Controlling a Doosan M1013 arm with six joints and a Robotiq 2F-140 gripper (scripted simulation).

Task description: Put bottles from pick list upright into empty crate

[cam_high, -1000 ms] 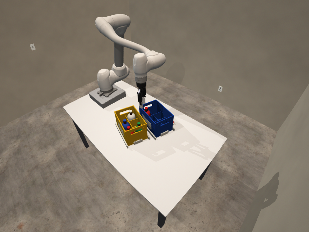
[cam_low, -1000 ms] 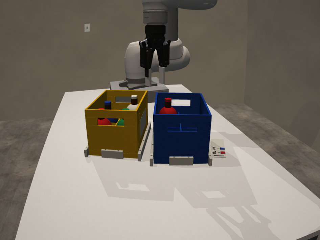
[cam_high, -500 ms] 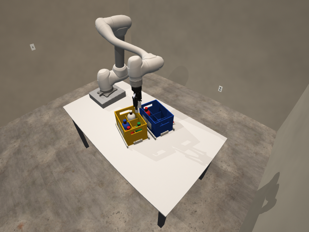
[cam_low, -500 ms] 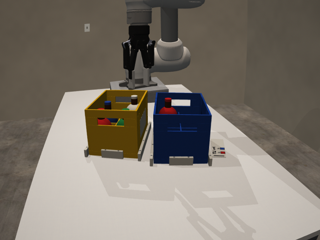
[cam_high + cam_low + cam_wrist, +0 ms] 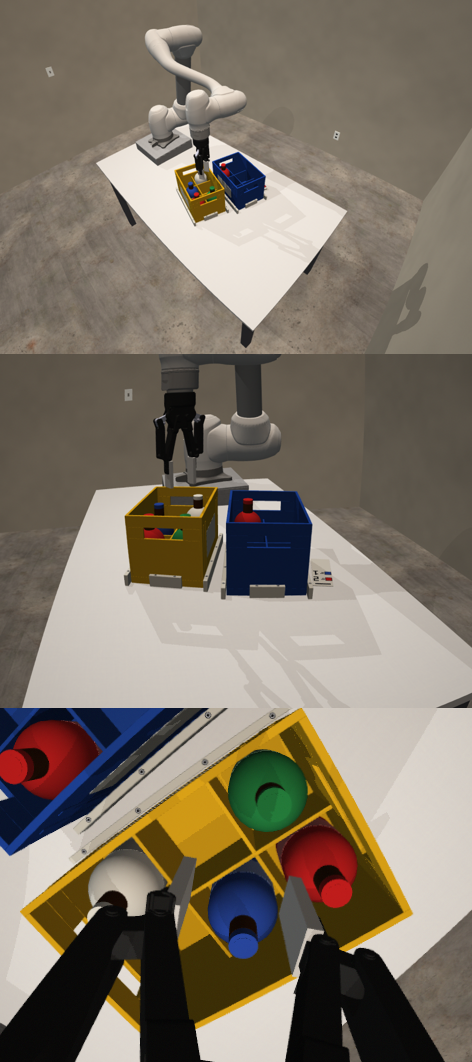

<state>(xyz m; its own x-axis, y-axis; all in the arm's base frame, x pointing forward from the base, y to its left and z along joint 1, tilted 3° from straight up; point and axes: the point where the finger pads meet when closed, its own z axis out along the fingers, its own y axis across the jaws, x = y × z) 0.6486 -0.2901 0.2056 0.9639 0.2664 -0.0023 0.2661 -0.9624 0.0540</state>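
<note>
The green bottle lies 17 cm below my hand, 5 cm ahead of it and 1 cm to the right of it. Round my hand: blue bottle (17 cm below, 7 cm behind, 4 cm to the right); then white-label bottle (17 cm below, 10 cm behind, 8 cm to the left); then yellow crate (17 cm below, 5 cm behind).
</note>
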